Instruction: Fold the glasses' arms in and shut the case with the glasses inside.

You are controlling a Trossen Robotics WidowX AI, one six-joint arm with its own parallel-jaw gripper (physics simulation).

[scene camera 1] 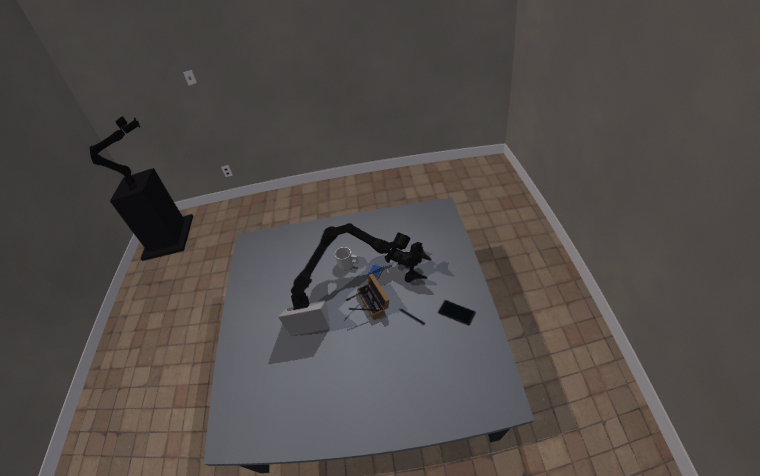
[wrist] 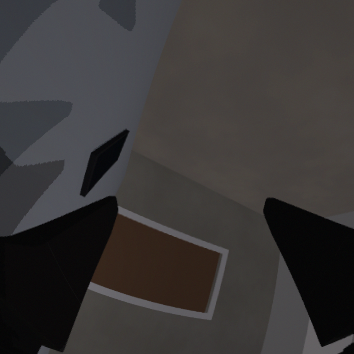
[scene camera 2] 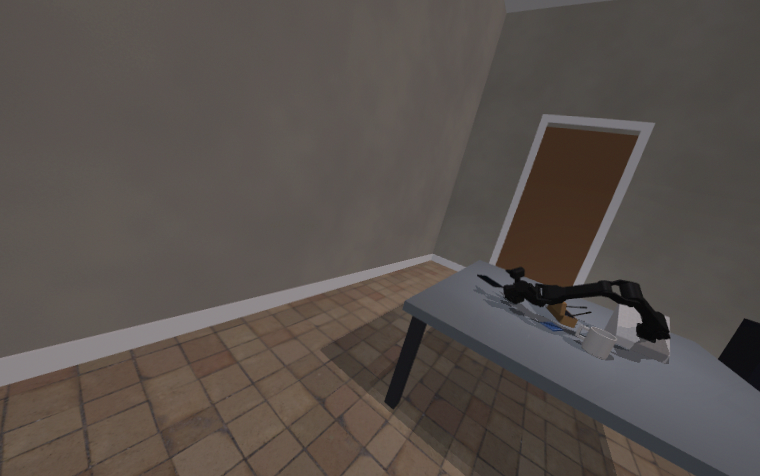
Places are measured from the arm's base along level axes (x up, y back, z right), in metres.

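Where they show: gripper, fingertip midpoint: [scene camera 1: 429, 269] [wrist: 191, 204] [scene camera 2: 506, 277]; arm's base at its link origin: [scene camera 1: 301, 307] [scene camera 2: 645, 332].
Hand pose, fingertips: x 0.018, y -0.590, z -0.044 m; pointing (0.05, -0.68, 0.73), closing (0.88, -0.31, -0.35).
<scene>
Things, the pixels of their centre, and the offset from my fingertips.
- black phone at the middle of its body: [wrist: 107, 156] [scene camera 1: 456, 312] [scene camera 2: 489, 280] dx -0.098, dy -0.072, dz +0.193 m
- dark pen at the middle of its body: [scene camera 1: 411, 315] dx -0.098, dy +0.124, dz +0.155 m
- blue card at the middle of its body: [scene camera 1: 375, 271] [scene camera 2: 551, 326] dx -0.100, dy +0.232, dz -0.136 m
- white mug at the middle of its body: [scene camera 1: 346, 258] [scene camera 2: 594, 339] dx -0.055, dy +0.355, dz -0.218 m
The brown-orange glasses case [scene camera 1: 379, 291] [scene camera 2: 560, 315] stands open on the table, its lid raised on the side toward the gripper. The dark glasses [scene camera 1: 360, 308] [scene camera 2: 577, 306] are at the case, with both thin arms unfolded and sticking out over its side away from the lid; their frame is too small to make out clearly. My gripper [scene camera 1: 426, 267] [wrist: 191, 204] is open and empty, fingers wide apart, above the table beyond the lid side. It points away from the case. The case and glasses do not show in the wrist view.
A black phone [scene camera 1: 457, 312] [wrist: 106, 159] and dark pen [scene camera 1: 412, 316] lie on the lid side. A blue card [scene camera 1: 375, 271] [scene camera 2: 552, 326] and white mug [scene camera 1: 341, 259] [scene camera 2: 599, 343] are near the case. The arm's pale base block [scene camera 1: 304, 321] is opposite the phone.
</scene>
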